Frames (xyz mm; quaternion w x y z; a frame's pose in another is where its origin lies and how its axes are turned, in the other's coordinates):
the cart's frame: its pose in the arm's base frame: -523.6 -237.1 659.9 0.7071 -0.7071 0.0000 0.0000
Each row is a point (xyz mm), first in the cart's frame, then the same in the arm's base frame.
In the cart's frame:
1: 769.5 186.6 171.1
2: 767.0 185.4 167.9
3: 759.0 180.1 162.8
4: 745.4 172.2 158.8
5: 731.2 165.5 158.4
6: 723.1 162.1 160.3
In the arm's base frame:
1: 245.9 -66.0 473.3
2: 243.4 -69.2 474.5
3: 235.4 -74.3 479.8
4: 221.8 -78.3 487.7
5: 207.6 -78.7 494.4
6: 199.5 -76.8 497.8

